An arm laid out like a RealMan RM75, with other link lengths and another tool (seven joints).
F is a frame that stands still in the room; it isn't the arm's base.
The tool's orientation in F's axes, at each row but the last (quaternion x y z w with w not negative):
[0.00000 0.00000 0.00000 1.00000]
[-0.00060 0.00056 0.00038 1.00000]
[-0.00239 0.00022 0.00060 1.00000]
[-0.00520 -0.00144 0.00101 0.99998]
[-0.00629 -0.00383 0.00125 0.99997]
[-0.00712 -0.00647 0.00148 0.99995]
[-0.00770 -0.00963 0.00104 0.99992]
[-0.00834 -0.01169 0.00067 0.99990]
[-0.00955 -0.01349 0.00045 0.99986]
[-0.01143 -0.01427 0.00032 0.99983]
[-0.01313 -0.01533 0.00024 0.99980]
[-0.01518 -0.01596 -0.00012 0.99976]
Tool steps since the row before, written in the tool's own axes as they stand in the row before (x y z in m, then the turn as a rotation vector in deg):
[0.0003 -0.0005 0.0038 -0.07 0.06 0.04]
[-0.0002 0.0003 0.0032 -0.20 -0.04 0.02]
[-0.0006 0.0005 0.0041 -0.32 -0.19 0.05]
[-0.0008 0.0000 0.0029 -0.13 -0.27 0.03]
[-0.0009 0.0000 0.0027 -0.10 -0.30 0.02]
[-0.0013 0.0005 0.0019 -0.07 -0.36 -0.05]
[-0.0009 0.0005 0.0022 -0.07 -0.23 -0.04]
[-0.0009 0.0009 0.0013 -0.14 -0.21 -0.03]
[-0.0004 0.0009 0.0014 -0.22 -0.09 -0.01]
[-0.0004 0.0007 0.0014 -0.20 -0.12 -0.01]
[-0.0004 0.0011 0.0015 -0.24 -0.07 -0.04]
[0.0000 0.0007 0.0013 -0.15 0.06 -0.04]
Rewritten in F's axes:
[0.0003 -0.0005 0.0038 -0.07 0.06 0.04]
[-0.0002 0.0003 0.0032 -0.20 -0.04 0.02]
[-0.0006 0.0005 0.0041 -0.32 -0.19 0.05]
[-0.0008 0.0000 0.0029 -0.13 -0.27 0.03]
[-0.0009 0.0000 0.0027 -0.10 -0.30 0.02]
[-0.0013 0.0005 0.0019 -0.07 -0.36 -0.05]
[-0.0009 0.0005 0.0022 -0.07 -0.23 -0.04]
[-0.0009 0.0009 0.0013 -0.14 -0.21 -0.03]
[-0.0004 0.0009 0.0014 -0.22 -0.09 -0.01]
[-0.0004 0.0007 0.0014 -0.20 -0.12 -0.01]
[-0.0004 0.0011 0.0015 -0.24 -0.07 -0.05]
[0.0000 0.0007 0.0013 -0.15 0.06 -0.05]

